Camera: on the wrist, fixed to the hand. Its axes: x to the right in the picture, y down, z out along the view.
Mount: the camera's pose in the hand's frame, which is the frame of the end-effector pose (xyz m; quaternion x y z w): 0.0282 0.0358 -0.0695 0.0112 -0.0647 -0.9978 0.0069
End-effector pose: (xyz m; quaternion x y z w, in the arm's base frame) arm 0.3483 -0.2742 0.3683 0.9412 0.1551 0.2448 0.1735
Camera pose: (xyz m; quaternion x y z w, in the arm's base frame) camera 0.3434 -0.2781 0.4512 -0.1305 0.9318 -0.2341 0.2450
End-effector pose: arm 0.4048 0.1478 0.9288 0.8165 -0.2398 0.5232 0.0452
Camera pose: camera 0.3407 0.1291 0.9783 0.2793 0.8160 -0.0916 0.4977
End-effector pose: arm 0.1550 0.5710 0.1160 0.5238 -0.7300 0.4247 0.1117
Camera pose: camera 0.0926 0.6066 0.1578 0.7607 0.5151 -0.1342 0.3714
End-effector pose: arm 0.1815 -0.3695 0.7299 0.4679 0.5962 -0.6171 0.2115
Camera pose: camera 0.2201 -0.3034 0.6976 0.6293 -0.4504 0.2523 0.5810
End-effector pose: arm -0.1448 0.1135 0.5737 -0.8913 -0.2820 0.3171 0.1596
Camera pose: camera -0.0668 0.0949 0.5957 0.2975 -0.8981 -0.0962 0.3093
